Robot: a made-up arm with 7 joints.
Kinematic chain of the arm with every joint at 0, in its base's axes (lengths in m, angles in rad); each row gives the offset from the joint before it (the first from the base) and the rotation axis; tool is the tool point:
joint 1: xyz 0 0 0 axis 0 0.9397 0.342
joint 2: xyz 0 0 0 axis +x
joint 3: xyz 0 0 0 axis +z
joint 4: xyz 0.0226 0 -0.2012 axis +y
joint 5: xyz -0.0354 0 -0.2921 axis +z
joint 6: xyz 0 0 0 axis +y
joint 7: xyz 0 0 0 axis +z
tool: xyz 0 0 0
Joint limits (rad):
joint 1: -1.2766..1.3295
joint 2: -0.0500..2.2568
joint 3: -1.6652..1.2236
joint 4: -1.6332..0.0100
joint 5: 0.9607..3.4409
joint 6: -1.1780..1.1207
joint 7: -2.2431..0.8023
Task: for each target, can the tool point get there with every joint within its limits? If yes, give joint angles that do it. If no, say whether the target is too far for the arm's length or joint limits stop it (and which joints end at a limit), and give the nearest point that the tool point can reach.
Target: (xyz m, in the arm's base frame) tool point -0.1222 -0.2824 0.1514
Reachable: no: joint limits stop it (at a limit: joint 1, joint 3, joint 4) | nearest point -0.1102 -0.3472 -0.1226 | short by 0.282 m
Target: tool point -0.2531 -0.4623 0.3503
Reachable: no: too far | nearest point -0.1701 -0.0108 0.3445 | short by 0.459 m
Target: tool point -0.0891 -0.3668 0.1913
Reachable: no: joint limits stop it (at a limit: joint 1, joint 2, joint 4) | nearest point 0.1597 -0.3467 0.0453 | short by 0.289 m
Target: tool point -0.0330 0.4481 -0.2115
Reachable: yes | joints 0.2782 1.1705 -0.2541 -0.2722 3.2396 -0.1662 -0.5846
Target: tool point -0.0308 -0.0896 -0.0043
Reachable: no: joint limits stop it (at a limit: joint 1, joint 3, joint 4) | nearest point -0.1058 -0.3488 -0.1220 | short by 0.294 m
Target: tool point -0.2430 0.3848 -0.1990
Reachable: yes | joints 0.7314 0.8988 0.9163 -0.2224 2.1433 -0.1746 -1.3306
